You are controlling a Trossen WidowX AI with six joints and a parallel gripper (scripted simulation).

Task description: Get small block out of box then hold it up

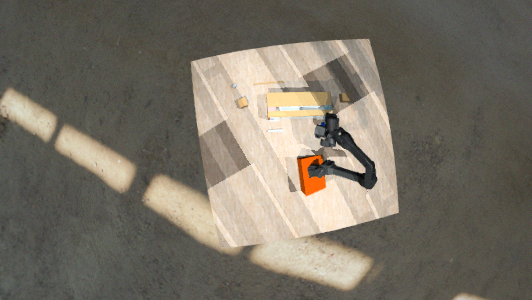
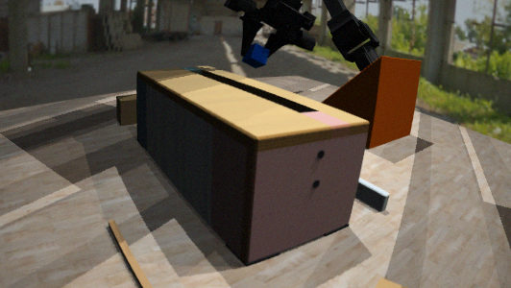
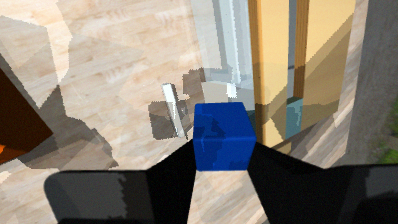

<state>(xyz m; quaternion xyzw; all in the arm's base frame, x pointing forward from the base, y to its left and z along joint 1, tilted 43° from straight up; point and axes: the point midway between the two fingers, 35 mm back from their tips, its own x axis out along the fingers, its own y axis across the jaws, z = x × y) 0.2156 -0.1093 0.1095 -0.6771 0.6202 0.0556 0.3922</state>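
Right now the blue block is 1 cm to the left of my gripper tip and 1 cm above it. From my gripper tip the other things lie so: thin wooden strip: 37 cm ahead, 23 cm to the left, 14 cm below; wooden-topped box: 13 cm ahead, 11 cm to the left, 8 cm below.
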